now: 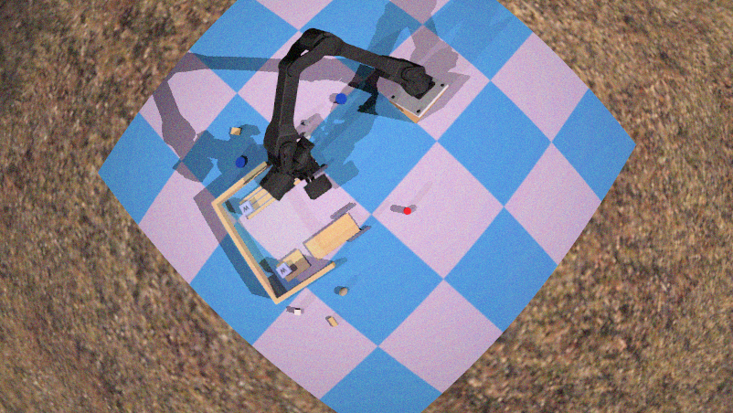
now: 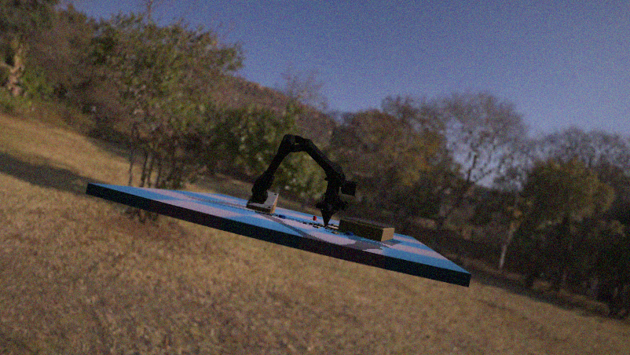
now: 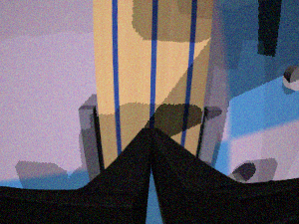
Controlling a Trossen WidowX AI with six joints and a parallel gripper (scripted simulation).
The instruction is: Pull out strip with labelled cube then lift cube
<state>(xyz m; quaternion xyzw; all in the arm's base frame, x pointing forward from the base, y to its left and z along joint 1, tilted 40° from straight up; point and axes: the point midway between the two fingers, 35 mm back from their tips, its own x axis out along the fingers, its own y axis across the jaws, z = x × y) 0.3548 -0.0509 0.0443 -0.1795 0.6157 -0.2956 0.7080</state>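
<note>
Now: gripper tip 90 mm short of the strip and 20 mm to the left of it.
</note>
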